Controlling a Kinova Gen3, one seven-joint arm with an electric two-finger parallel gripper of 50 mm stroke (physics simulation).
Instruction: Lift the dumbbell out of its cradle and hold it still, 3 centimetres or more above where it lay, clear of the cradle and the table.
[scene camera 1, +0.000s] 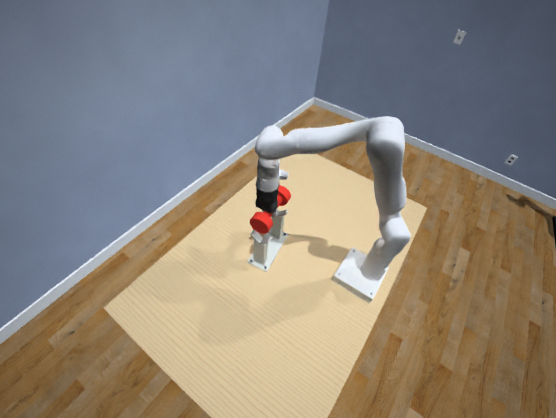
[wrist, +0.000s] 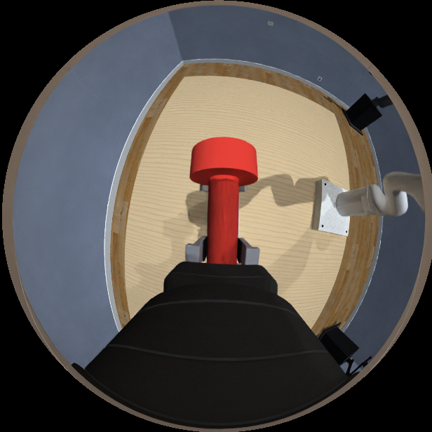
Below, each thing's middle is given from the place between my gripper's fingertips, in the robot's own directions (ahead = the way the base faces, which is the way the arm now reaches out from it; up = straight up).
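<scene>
The red dumbbell (wrist: 223, 163) is 2 cm to the right of my hand and 1 cm above it. As for the cradle (scene camera 1: 266, 248), I see that it sits 2 cm to the right of my hand as well, and 18 cm below it.
</scene>
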